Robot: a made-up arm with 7 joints. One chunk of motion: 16 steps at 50 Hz.
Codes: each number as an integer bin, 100 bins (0 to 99) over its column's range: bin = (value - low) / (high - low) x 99, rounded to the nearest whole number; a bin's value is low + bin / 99 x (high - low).
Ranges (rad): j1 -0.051..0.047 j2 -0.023..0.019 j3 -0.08..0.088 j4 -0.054..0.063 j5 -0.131..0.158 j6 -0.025..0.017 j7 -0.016..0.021
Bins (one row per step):
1: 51 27 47 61 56 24 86
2: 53 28 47 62 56 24 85
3: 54 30 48 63 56 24 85
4: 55 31 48 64 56 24 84
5: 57 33 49 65 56 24 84
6: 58 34 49 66 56 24 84
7: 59 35 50 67 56 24 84
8: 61 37 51 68 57 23 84
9: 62 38 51 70 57 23 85
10: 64 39 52 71 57 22 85
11: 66 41 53 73 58 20 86
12: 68 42 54 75 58 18 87
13: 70 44 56 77 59 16 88
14: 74 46 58 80 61 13 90
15: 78 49 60 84 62 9 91
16: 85 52 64 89 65 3 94
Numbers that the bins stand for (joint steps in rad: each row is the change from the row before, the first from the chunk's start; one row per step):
1: -0.00052 -0.01155 -0.00024 0.01809 0.03247 -0.01482 0.01614
2: 0.00146 -0.01112 -0.00024 0.01927 0.03247 -0.01482 0.01577
3: 0.00245 -0.01027 0.00145 0.02045 0.03247 -0.01482 0.01577
4: 0.00344 -0.00985 0.00145 0.02164 0.03247 -0.01482 0.01539
5: 0.00542 -0.00900 0.00315 0.02282 0.03247 -0.01482 0.01539
6: 0.00641 -0.00858 0.00315 0.02400 0.03247 -0.01482 0.01539
7: 0.00740 -0.00815 0.00485 0.02518 0.03247 -0.01482 0.01539
8: 0.00938 -0.00730 0.00655 0.02636 0.03539 -0.01524 0.01539
9: 0.01037 -0.00688 0.00655 0.02873 0.03539 -0.01524 0.01577
10: 0.01235 -0.00645 0.00824 0.02991 0.03539 -0.01567 0.01577
11: 0.01433 -0.00561 0.00994 0.03227 0.03831 -0.01652 0.01614
12: 0.01631 -0.00518 0.01164 0.03464 0.03831 -0.01736 0.01652
13: 0.01829 -0.00433 0.01503 0.03700 0.04123 -0.01821 0.01689
14: 0.02225 -0.00348 0.01842 0.04055 0.04707 -0.01948 0.01764
15: 0.02621 -0.00221 0.02182 0.04527 0.04999 -0.02118 0.01801
16: 0.03314 -0.00094 0.02861 0.05118 0.05875 -0.02373 0.01913

